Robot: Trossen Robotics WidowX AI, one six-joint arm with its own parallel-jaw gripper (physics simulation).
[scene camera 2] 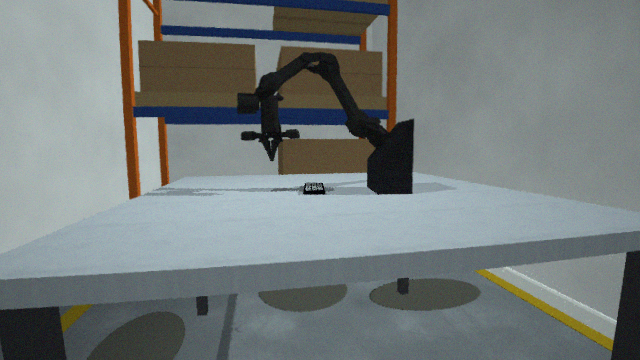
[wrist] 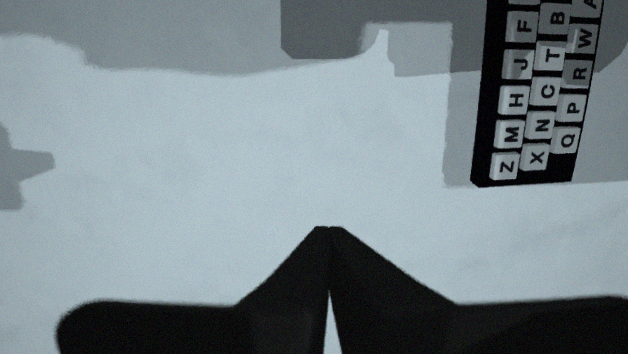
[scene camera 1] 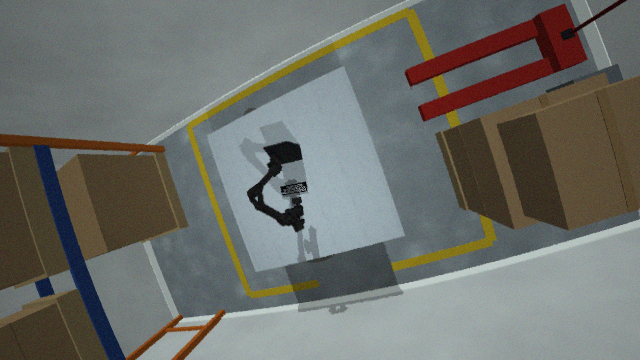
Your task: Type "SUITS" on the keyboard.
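Seen in the pictures: gripper, fingertip midpoint: (scene camera 2: 272,161) (wrist: 327,239) (scene camera 1: 302,207); arm's base, origin of the base link: (scene camera 2: 384,141) (scene camera 1: 275,155).
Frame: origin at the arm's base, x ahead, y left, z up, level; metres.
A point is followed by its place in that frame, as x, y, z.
Observation:
The small black keyboard (scene camera 1: 294,188) {0.261, -0.019, -0.160} (scene camera 2: 314,188) {0.276, 0.060, -0.157} (wrist: 547,91) {0.270, 0.016, -0.157} lies flat on the table, its light keys facing up. In the wrist view part of it shows at the upper right, with the letters sideways. The T key (wrist: 552,55) {0.266, -0.004, -0.157} is in its middle row, between C and B. The S, U and I keys do not show there; the scene views are too small to read letters. My gripper (scene camera 1: 297,200) {0.413, 0.023, -0.066} (scene camera 2: 271,159) {0.413, 0.023, -0.066} (wrist: 327,239) {0.413, 0.023, -0.066} is shut and empty, pointing down well above the table. In the wrist view its tips are left of and below the keyboard's Z end, apart from it.
The pale table (scene camera 1: 350,200) {0.491, 0.353, -0.175} (scene camera 2: 320,232) {0.352, 0.510, -0.175} (wrist: 225,165) {0.466, 0.022, -0.175} bears the arm's black base (scene camera 1: 284,152) {0.008, 0.072, 0.004} (scene camera 2: 392,162) {0.030, 0.131, -0.070}, beside the keyboard. Arm shadows fall on the table and over some keys. Racks with boxes stand beyond the table. A red pallet jack (scene camera 1: 567,42) and more boxes (scene camera 1: 575,160) are off to one side.

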